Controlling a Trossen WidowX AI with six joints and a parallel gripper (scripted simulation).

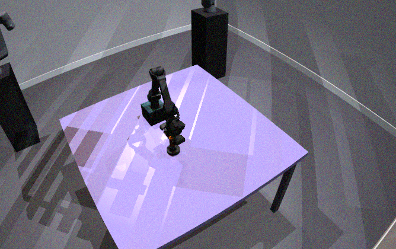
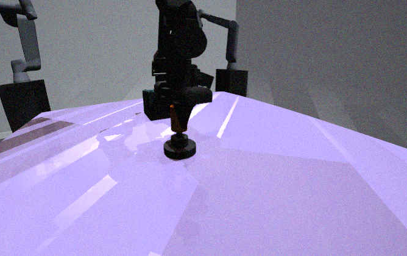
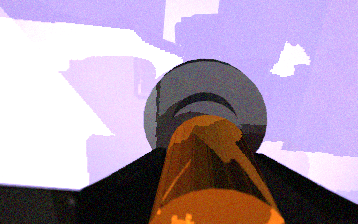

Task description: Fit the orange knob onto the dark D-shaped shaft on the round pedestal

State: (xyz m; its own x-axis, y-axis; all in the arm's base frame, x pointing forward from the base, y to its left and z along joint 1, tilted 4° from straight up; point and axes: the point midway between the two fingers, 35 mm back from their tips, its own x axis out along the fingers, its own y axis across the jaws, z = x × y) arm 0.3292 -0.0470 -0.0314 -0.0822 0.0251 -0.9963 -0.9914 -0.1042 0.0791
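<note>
Right now my gripper tip is 20 mm below the orange knob. Round my gripper tip: dark round pedestal 40 mm below.
</note>
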